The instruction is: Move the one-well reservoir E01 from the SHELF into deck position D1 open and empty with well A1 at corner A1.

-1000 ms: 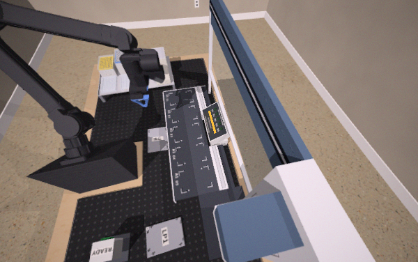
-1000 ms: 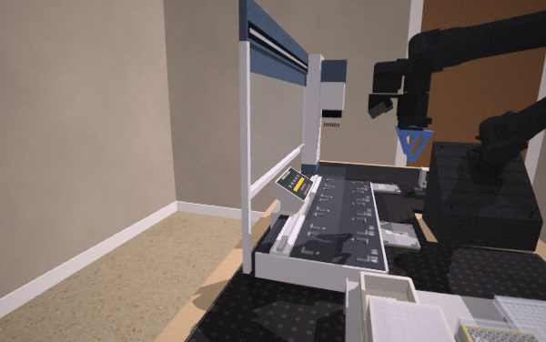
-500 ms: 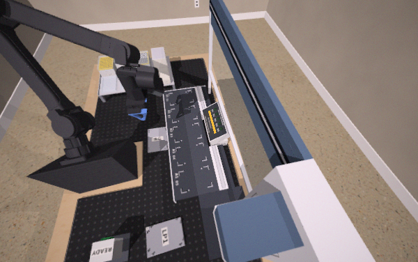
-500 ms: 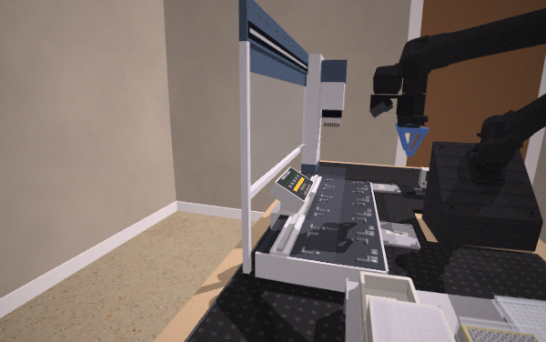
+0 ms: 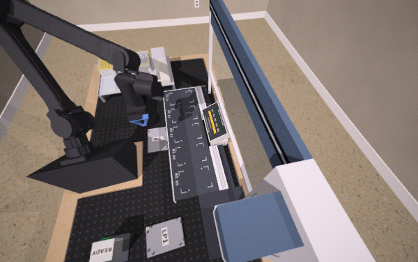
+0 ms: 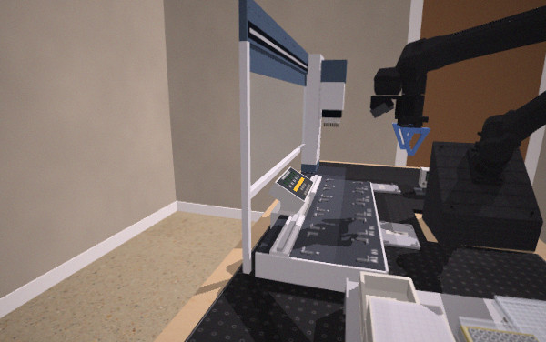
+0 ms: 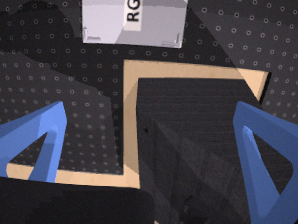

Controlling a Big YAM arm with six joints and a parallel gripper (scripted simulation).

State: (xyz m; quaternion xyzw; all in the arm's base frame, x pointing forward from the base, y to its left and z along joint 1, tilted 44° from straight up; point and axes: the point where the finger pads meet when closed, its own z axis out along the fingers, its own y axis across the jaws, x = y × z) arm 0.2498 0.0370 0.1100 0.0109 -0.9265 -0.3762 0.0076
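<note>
Right now my hand is 570 mm to the right of the white block, 130 mm above it and 90 mm short of it. From my hand the other things lie so: shelf (510 mm to the left, 190 mm below, 80 mm behind); then pipetting head (480 mm to the right, 230 mm ahead, 140 mm above).
</note>
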